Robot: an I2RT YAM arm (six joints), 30 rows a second.
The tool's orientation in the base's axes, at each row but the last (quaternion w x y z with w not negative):
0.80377, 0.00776, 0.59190, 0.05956
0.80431, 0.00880, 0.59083, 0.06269
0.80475, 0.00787, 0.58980, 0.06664
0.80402, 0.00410, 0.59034, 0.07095
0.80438, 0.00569, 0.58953, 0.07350
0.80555, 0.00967, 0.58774, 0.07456
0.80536, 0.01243, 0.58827, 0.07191
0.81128, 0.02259, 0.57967, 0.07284
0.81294, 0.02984, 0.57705, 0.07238
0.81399, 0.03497, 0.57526, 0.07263
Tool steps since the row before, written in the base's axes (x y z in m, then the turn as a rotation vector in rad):
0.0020, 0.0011, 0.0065, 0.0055, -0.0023, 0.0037
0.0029, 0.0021, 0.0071, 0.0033, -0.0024, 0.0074
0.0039, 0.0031, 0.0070, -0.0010, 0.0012, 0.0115
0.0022, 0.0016, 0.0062, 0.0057, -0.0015, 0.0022
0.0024, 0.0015, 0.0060, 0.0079, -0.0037, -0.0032
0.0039, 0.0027, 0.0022, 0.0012, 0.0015, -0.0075
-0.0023, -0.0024, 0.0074, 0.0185, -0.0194, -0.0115
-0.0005, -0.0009, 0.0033, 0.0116, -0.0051, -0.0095
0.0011, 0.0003, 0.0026, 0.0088, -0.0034, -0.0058
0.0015, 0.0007, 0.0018, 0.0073, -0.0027, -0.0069
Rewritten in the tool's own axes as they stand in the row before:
-0.0055, 0.0015, 0.0039, -0.0022, -0.0025, 0.0062
-0.0057, 0.0024, 0.0050, -0.0063, -0.0020, 0.0052
-0.0051, 0.0033, 0.0060, -0.0111, 0.0023, 0.0026
-0.0050, 0.0019, 0.0041, -0.0006, -0.0019, 0.0060
-0.0048, 0.0018, 0.0042, 0.0049, -0.0048, 0.0062
-0.0006, 0.0025, 0.0046, 0.0076, 0.0006, -0.0011
-0.0080, -0.0014, -0.0001, 0.0138, -0.0223, 0.0128
-0.0034, -0.0004, 0.0006, 0.0118, -0.0073, 0.0076
-0.0020, 0.0005, 0.0019, 0.0077, -0.0049, 0.0062
-0.0011, 0.0008, 0.0020, 0.0084, -0.0042, 0.0045

